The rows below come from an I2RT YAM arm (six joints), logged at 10 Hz.
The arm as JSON. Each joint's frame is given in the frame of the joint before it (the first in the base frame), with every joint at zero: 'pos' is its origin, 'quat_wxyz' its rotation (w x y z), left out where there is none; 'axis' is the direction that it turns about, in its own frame. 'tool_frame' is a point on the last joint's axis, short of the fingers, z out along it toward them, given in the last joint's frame.
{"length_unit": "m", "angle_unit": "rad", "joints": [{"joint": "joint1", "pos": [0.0, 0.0, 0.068], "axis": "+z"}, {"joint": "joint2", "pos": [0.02, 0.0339, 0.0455], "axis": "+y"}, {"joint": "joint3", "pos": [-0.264, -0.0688, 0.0], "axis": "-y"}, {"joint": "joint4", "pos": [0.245, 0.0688, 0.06], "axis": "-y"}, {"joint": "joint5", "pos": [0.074, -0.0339, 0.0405], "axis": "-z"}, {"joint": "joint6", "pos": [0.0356, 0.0, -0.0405], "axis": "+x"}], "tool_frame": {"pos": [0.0, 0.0, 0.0], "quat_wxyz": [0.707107, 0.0, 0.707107, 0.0]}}
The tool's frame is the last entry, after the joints.
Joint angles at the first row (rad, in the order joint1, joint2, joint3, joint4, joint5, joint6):
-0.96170, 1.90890, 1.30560, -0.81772, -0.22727, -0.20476
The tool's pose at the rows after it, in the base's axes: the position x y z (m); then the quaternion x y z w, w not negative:
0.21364 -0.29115 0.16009 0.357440 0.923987 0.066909 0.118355
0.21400 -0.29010 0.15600 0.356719 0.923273 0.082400 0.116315
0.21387 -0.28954 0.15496 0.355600 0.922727 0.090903 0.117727
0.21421 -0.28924 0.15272 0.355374 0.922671 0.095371 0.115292
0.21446 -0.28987 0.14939 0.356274 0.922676 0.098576 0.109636
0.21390 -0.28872 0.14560 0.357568 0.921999 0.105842 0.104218
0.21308 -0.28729 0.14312 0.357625 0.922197 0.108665 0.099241
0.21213 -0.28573 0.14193 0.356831 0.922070 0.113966 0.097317
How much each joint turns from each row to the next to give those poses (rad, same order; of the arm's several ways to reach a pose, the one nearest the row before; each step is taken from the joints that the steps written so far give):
0.00019, 0.02183, 0.00829, -0.01172, -0.01605, -0.00328
0.00022, 0.01138, -0.00132, -0.00806, -0.02375, -0.00191
-0.00094, 0.00261, -0.00109, -0.00386, -0.01603, -0.00288
0.00081, 0.00649, -0.00025, -0.00232, -0.00473, -0.00066
-0.00034, 0.01204, 0.00338, -0.00460, 0.00099, -0.00061
-0.00002, 0.00774, -0.00499, -0.00441, -0.00605, 0.00061
0.00049, 0.00246, -0.00692, -0.00229, 0.00085, -0.00129
-0.00033, -0.00074, -0.00639, -0.00402, -0.00679, -0.00303

